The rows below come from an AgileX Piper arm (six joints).
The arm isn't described. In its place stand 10 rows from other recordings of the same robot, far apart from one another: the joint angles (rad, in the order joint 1, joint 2, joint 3, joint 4, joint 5, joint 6), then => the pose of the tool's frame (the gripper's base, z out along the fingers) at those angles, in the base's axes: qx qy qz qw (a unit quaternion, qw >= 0); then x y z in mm.
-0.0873, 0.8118, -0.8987, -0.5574, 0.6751, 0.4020 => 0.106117 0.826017 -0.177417 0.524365 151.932 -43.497 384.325
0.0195, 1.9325, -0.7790, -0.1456, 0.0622, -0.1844 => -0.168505 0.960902 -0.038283 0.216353 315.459 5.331 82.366
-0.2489, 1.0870, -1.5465, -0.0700, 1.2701, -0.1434 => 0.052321 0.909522 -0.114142 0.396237 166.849 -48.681 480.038
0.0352, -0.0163, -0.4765, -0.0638, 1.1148, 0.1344 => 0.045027 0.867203 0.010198 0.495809 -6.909 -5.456 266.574
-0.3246, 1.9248, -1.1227, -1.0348, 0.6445, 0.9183 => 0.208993 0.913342 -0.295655 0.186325 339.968 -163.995 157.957
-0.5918, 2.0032, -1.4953, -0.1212, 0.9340, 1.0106 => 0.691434 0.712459 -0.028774 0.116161 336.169 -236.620 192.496
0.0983, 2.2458, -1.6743, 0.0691, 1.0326, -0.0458 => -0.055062 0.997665 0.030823 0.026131 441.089 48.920 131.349
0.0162, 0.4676, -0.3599, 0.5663, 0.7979, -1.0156 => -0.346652 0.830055 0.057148 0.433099 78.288 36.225 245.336
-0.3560, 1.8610, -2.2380, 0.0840, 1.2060, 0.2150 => 0.255559 0.878080 0.013488 0.404332 376.598 -132.426 453.252
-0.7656, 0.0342, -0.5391, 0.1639, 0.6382, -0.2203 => 0.207454 0.690428 -0.254655 0.644534 10.006 2.652 325.847
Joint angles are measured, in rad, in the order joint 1, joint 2, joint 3, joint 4, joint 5, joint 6. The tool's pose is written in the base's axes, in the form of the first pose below.
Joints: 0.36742, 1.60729, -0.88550, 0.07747, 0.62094, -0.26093
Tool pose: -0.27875 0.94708 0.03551 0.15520 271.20 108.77 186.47
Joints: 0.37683, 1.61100, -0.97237, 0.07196, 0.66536, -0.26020
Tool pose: -0.28532 0.94176 0.03705 0.17410 283.66 116.60 205.75
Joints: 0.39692, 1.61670, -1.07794, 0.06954, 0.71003, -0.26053
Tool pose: -0.29584 0.93300 0.04132 0.20071 296.31 128.67 230.34
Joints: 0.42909, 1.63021, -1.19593, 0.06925, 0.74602, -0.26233
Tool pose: -0.31104 0.92006 0.04844 0.23322 307.84 145.54 257.32
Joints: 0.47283, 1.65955, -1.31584, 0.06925, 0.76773, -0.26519
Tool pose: -0.33078 0.90385 0.05766 0.26518 317.58 167.36 280.92
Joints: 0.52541, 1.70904, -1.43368, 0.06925, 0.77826, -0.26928
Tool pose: -0.35418 0.88609 0.06828 0.29110 325.96 194.09 297.35
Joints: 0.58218, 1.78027, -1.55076, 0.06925, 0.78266, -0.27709
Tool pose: -0.38065 0.86808 0.07877 0.30876 333.85 225.09 304.88
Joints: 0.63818, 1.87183, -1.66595, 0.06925, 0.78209, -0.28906
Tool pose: -0.40850 0.85099 0.08771 0.31819 341.71 258.98 302.22
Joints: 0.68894, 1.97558, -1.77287, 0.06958, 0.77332, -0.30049
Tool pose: -0.43368 0.83621 0.09514 0.32190 348.96 293.11 289.82
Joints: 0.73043, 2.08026, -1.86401, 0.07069, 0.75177, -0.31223
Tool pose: -0.45441 0.82359 0.10091 0.32409 355.27 324.11 270.21
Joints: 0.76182, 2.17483, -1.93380, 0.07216, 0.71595, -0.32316
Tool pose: -0.46964 0.81283 0.10549 0.32806 360.30 349.65 247.42
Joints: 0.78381, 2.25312, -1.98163, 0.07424, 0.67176, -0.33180
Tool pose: -0.47931 0.80439 0.10933 0.33356 364.08 368.86 224.91
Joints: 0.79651, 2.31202, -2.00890, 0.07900, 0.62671, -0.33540
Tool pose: -0.48241 0.79974 0.11347 0.33885 367.14 381.42 205.23
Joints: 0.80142, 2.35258, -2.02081, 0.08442, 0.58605, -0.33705
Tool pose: -0.48155 0.79770 0.11670 0.34375 370.12 388.27 189.80
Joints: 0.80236, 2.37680, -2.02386, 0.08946, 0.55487, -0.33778
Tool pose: -0.47916 0.79698 0.11914 0.34791 372.44 391.46 179.64
